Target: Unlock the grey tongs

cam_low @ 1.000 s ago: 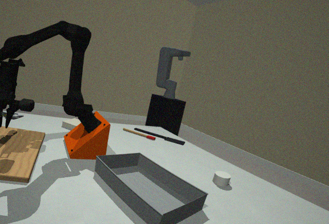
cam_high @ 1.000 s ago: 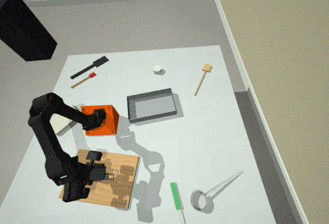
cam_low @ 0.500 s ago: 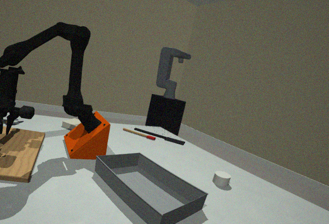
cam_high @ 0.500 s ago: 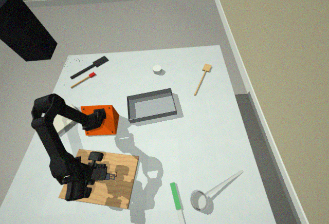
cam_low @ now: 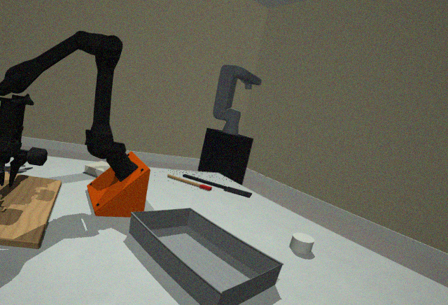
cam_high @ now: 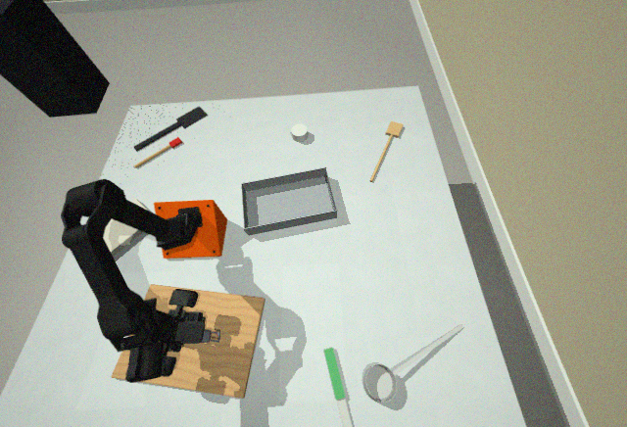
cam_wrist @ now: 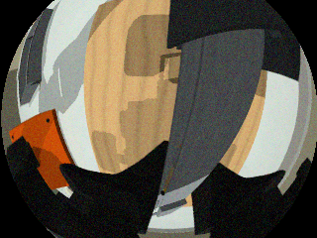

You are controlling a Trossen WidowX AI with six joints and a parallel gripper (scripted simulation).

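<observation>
Now: gripper tip 40 mm above the wooden board. The rest, counted from my gripper tip: green-handled tool: 390 mm ahead, 160 mm to the right, 40 mm below; then block: 360 mm to the left, 290 mm behind, 30 mm below; then grey roasting tin: 400 mm to the left, 280 mm ahead, 20 mm below.
</observation>
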